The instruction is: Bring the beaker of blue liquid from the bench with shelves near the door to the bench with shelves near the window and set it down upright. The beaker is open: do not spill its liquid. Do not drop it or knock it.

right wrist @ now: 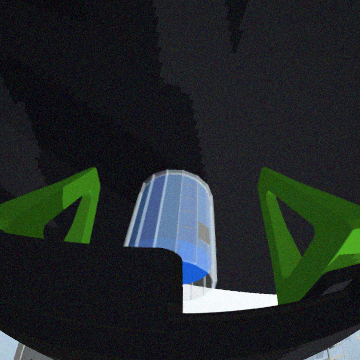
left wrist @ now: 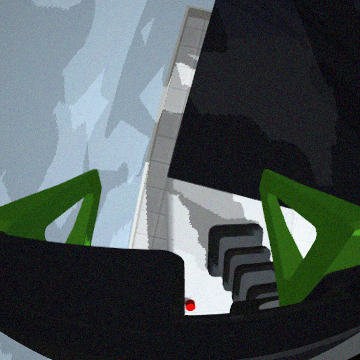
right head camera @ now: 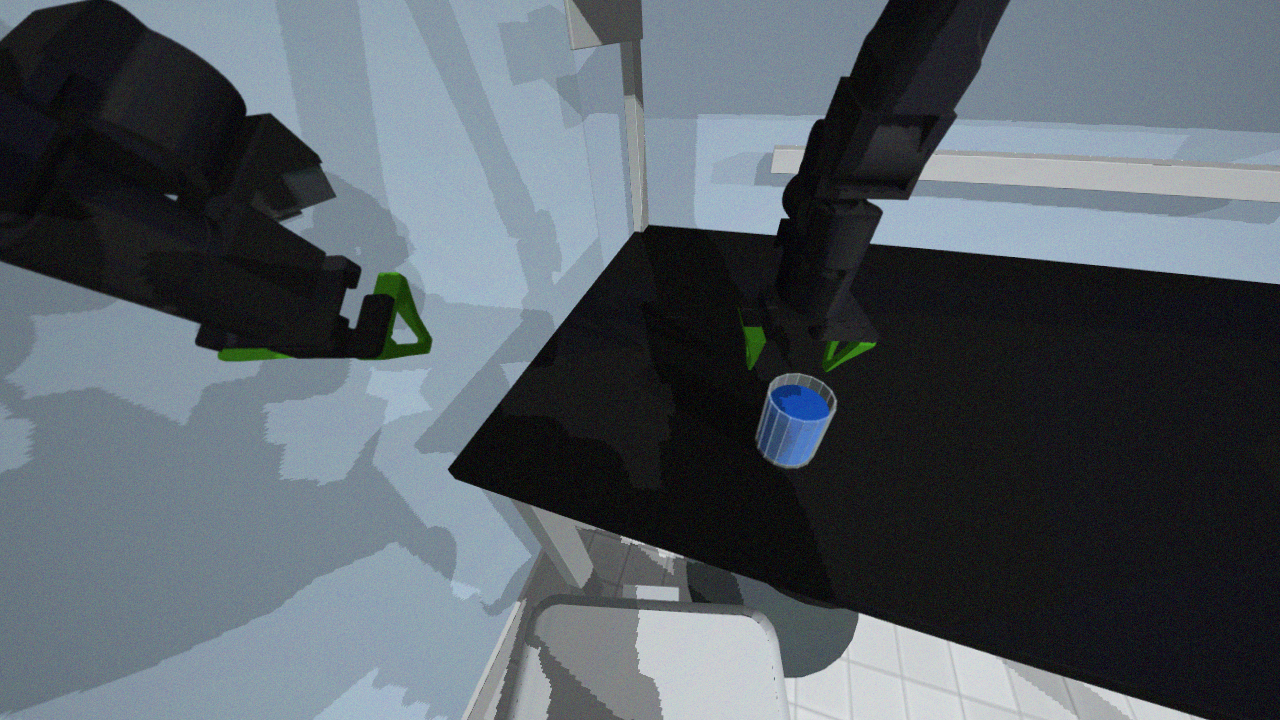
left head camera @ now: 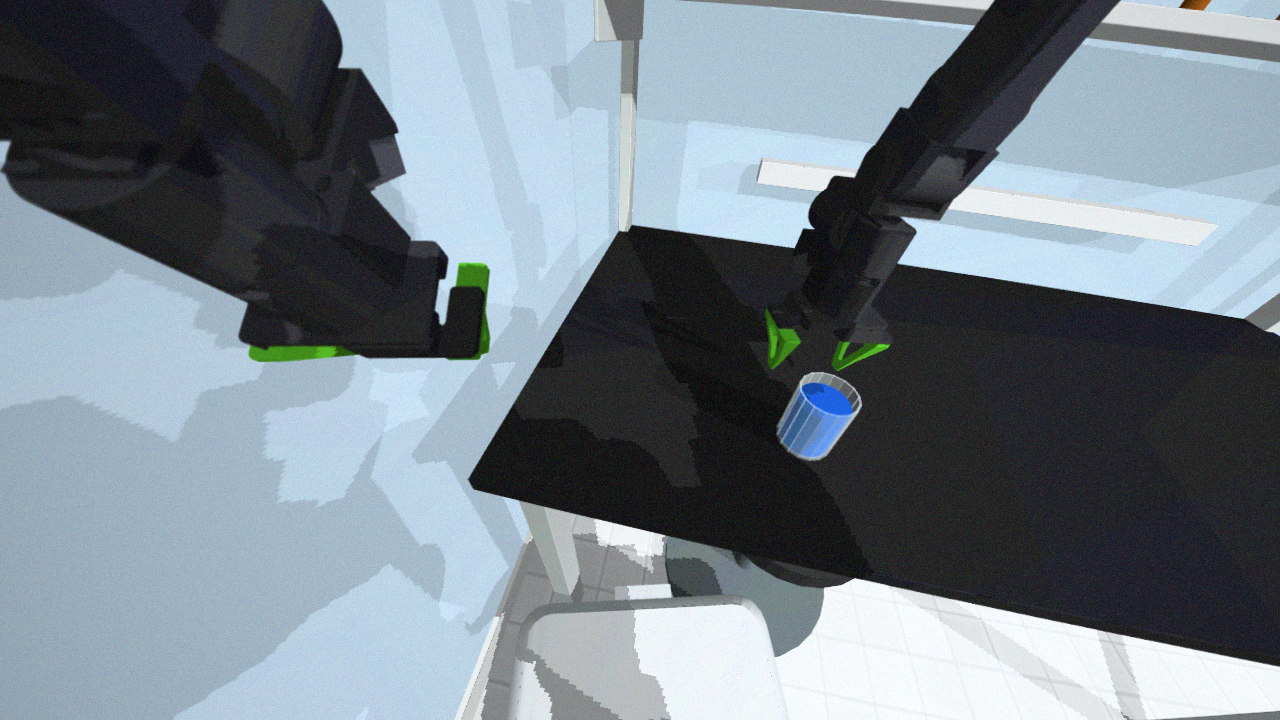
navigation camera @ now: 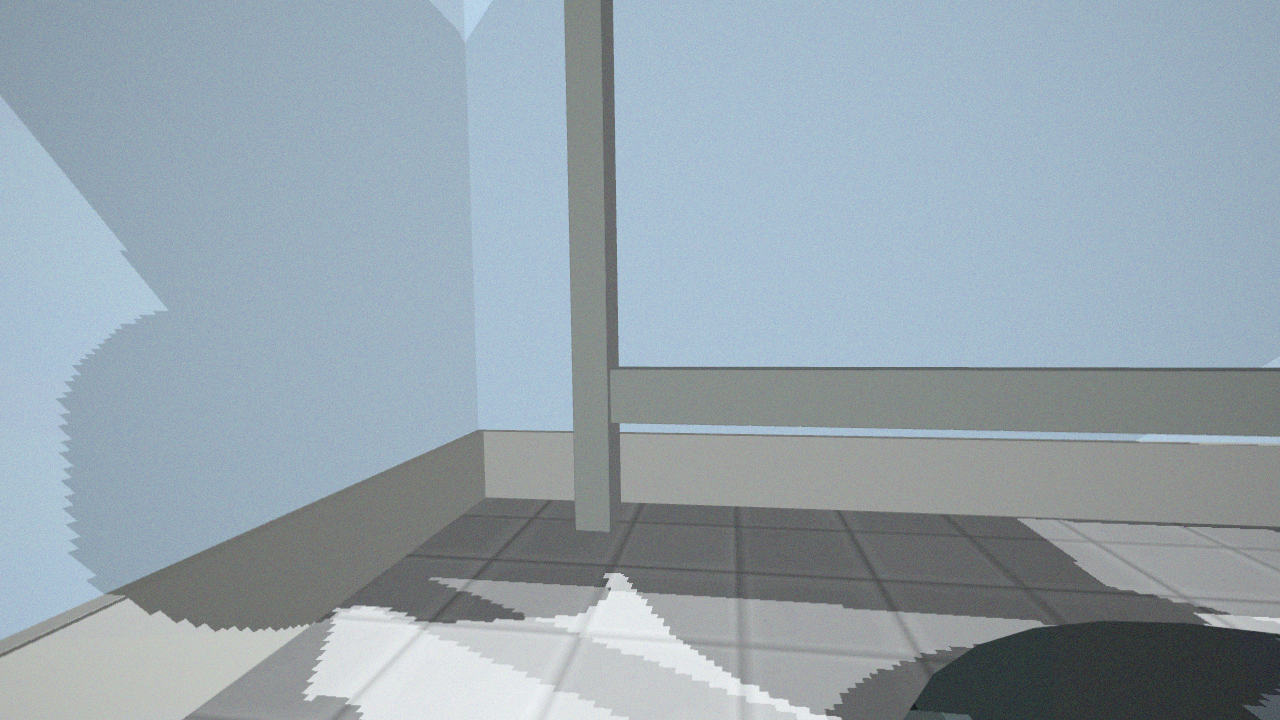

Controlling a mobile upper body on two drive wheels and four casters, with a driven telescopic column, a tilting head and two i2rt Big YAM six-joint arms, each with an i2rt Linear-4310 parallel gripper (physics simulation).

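Note:
The clear beaker of blue liquid (left head camera: pixel 812 425) (right head camera: pixel 792 434) (right wrist: pixel 172 215) stands upright on the black bench top (left head camera: pixel 1029 465) (right head camera: pixel 984 465). My right gripper (left head camera: pixel 805 358) (right head camera: pixel 789 358) (right wrist: pixel 178 176) is open and empty, with its green fingers just behind the beaker in the head views. In the right wrist view the beaker shows centred between the fingertips; part of its rim and liquid is hidden by the dark gripper body. My left gripper (left wrist: pixel 180 178) is open and empty, off the bench's left end beside the pale blue wall. Its fingers show edge-on in the left head view.
A pale shelf edge (left head camera: pixel 1163 34) and a white rail (left head camera: pixel 1118 214) (right head camera: pixel 1074 171) are behind the bench. A white rounded panel (left head camera: pixel 698 662) (right head camera: pixel 716 662) is below the front edge. The navigation camera shows a grey bench leg (navigation camera: pixel 590 268) and crossbar (navigation camera: pixel 939 395) near the wall corner.

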